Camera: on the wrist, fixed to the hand. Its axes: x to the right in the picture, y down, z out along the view.
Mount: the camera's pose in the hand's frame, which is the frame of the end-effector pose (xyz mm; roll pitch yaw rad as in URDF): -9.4 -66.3 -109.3 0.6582 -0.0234 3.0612
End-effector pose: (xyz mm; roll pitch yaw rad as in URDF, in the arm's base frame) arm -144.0 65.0 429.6 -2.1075 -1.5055 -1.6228
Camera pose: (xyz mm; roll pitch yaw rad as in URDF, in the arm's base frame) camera -198.1 181.2 427.6 -1.3030 1.5446 -2.5483
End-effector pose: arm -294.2 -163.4 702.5 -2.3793 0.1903 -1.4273
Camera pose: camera -319.4 -181.6 826.9 3.0301 -0.1177 1.7565
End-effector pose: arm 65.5 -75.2 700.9 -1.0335 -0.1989 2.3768
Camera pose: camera 160.8 10.5 700.0 1.6765 0.2555 -0.8281
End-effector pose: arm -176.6 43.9 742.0 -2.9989 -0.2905 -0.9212
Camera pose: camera -162.5 108.2 852.0 -2.6027 0.3242 2.3008
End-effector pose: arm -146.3 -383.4 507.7 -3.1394 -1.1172 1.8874
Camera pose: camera -177.2 -501.4 547.2 -2.3143 1.1339 -1.0634
